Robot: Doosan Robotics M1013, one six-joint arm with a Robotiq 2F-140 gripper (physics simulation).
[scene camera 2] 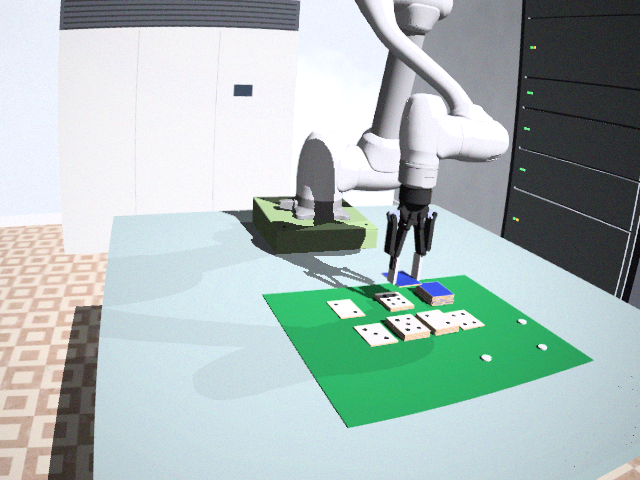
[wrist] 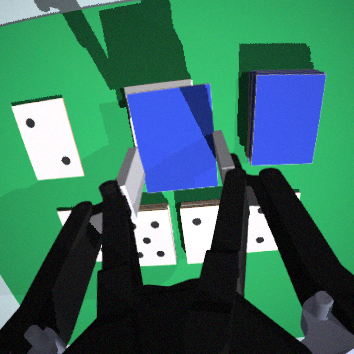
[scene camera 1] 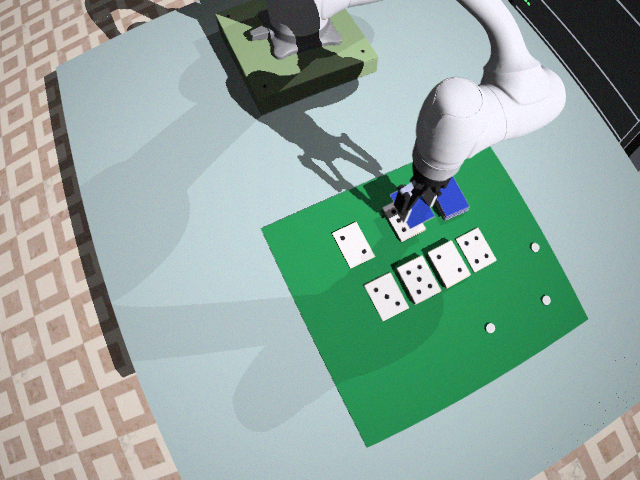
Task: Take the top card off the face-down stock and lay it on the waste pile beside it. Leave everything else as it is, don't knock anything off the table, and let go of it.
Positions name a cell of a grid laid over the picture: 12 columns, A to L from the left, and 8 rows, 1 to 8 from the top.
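Labels:
My gripper is visible in the wrist view (G4), scene camera 1 (H4) and scene camera 2 (H5).

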